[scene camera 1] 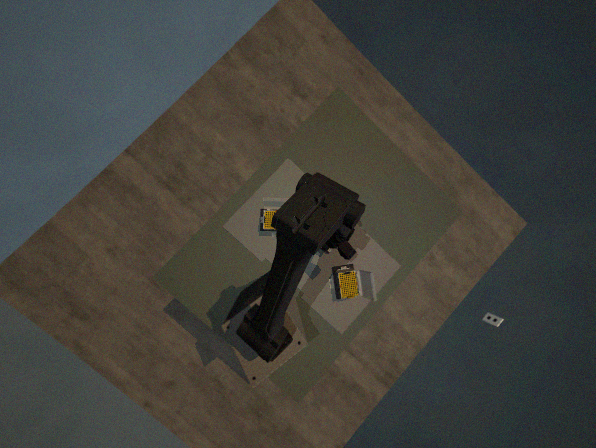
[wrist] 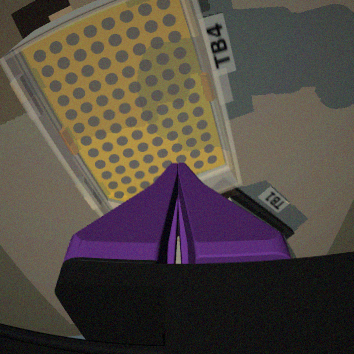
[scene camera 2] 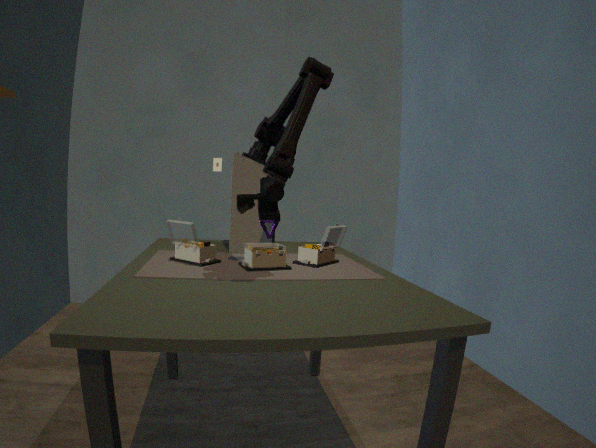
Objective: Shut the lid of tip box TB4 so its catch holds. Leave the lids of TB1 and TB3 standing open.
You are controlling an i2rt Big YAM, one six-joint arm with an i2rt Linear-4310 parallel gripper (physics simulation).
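Places are measured from the arm's base along level axes (x right, y ahead, z up), in metres.
Where they show: gripper, fingertip midpoint: (wrist: 177, 174) (scene camera 2: 269, 238); arm's base, origin of the base link: (scene camera 2: 254, 161).
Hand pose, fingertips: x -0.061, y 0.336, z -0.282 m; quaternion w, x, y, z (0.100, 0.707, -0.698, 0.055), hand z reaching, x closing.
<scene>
Each offset is from my fingertips to the top centre of the thing. "spot": to the spot under its first point. Level surfaces: height alone.
Tip box TB4 @(dy +0.003, dx +0.017, dz -0.020 m) (scene camera 2: 265, 260) (wrist: 125, 105) stands in the middle of the pale mat. Its clear lid @(spot: dy +0.044, dx +0.014, dz -0.022 m) (scene camera 2: 265, 246) lies down over the yellow rack; whether it is fully seated or its catch holds, I cannot tell. The arm hides TB4 in scene camera 1. My gripper (scene camera 2: 270, 236) (wrist: 177, 174) is shut and empty, its tips over one end of TB4; contact is unclear. A TB1 label @(spot: dy -0.134, dx -0.132, dz -0.095 m) (wrist: 275, 198) shows beyond TB4. Two other boxes, one at left (scene camera 2: 195, 252) (scene camera 1: 347, 284) and one at right (scene camera 2: 316, 254) (scene camera 1: 268, 220), stand with lids open; their names are unreadable there.
The pale mat @(dz -0.097 m) (scene camera 1: 340, 317) (scene camera 2: 165, 271) lies on the green table @(dz -0.100 m) (scene camera 2: 270, 310). The open lid of the left box @(spot: dy +0.033, dx +0.292, dz +0.019 m) (scene camera 2: 182, 230) and that of the right box @(spot: dy -0.031, dx -0.237, dz +0.011 m) (scene camera 2: 335, 236) stand up on either side of the arm. The arm's base (scene camera 1: 267, 335) is behind the boxes.
</scene>
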